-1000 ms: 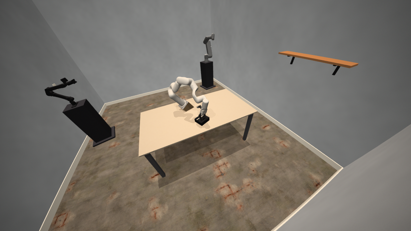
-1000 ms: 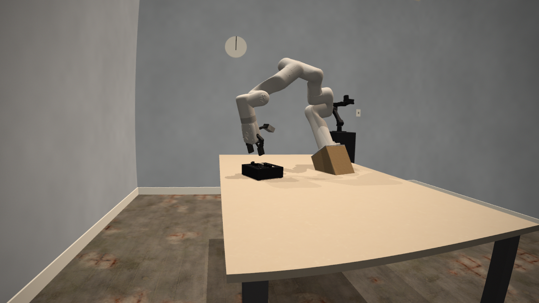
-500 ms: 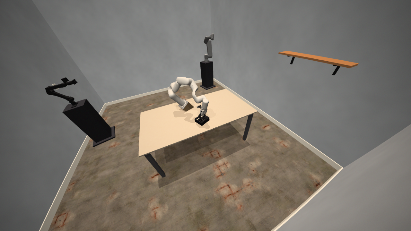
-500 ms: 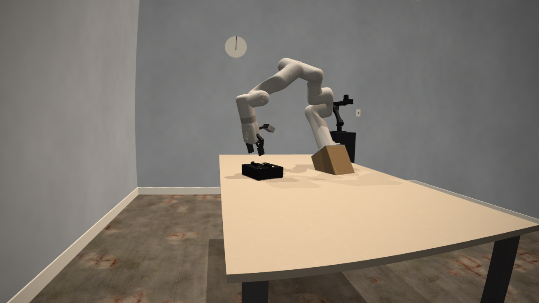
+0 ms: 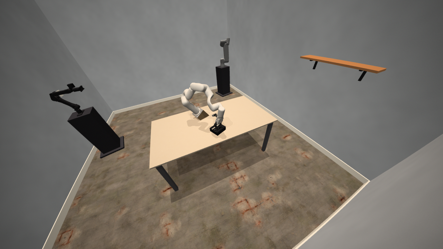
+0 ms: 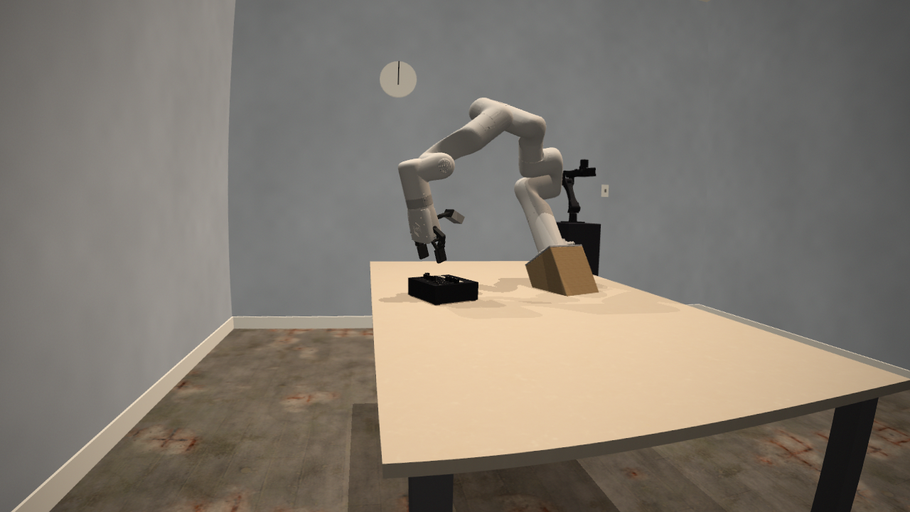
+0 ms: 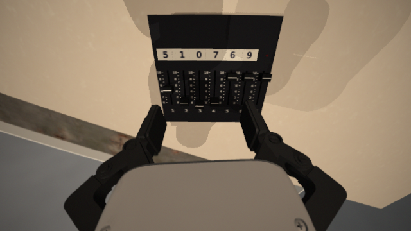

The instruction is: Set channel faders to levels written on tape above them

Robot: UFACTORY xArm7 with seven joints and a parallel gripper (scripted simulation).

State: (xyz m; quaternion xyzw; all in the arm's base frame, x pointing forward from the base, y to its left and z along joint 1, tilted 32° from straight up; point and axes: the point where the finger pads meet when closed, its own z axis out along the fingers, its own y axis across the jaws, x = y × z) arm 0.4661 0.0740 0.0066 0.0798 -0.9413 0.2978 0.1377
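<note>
The channel 3 fader cap lies 60 mm below my hand and 10 mm ahead of it. The rest, counted from my hand: channel 2 fader cap 60 mm below, 30 mm to the right, 10 mm ahead; channel 4 fader cap 60 mm below, 20 mm to the left; channel 5 fader cap 60 mm below, 40 mm behind, 30 mm to the left.
</note>
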